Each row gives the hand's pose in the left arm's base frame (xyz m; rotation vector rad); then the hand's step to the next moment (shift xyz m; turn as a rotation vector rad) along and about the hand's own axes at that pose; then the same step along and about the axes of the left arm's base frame.
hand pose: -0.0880 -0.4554 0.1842 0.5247 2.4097 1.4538
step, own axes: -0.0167 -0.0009 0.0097 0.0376 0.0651 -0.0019
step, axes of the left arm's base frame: 0.0188 -0.0001 -0.0044 -0.0239 0.0430 0.0569
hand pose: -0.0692 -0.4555 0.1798 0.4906 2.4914 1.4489
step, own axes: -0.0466 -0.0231 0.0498 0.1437 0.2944 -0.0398
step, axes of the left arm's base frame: 0.0562 0.0110 -0.0436 -0.0945 0.1594 0.2731
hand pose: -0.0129 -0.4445 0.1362 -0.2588 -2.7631 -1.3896
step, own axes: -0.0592 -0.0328 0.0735 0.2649 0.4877 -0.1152
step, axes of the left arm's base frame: 0.0559 0.0318 -0.0764 -0.1851 0.2281 0.4848
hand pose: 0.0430 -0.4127 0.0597 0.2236 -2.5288 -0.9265
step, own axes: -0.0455 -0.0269 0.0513 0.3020 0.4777 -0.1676
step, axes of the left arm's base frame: 0.0175 0.0224 -0.0680 -0.1945 0.1794 0.5268
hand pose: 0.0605 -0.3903 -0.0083 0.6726 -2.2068 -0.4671
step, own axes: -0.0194 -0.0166 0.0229 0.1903 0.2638 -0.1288
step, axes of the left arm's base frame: -0.0012 0.0010 -0.0343 -0.0931 0.0809 0.3274
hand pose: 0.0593 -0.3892 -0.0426 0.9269 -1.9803 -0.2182
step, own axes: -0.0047 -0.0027 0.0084 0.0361 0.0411 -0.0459
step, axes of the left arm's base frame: -0.0039 -0.0004 -0.0092 0.0041 0.0133 0.0700
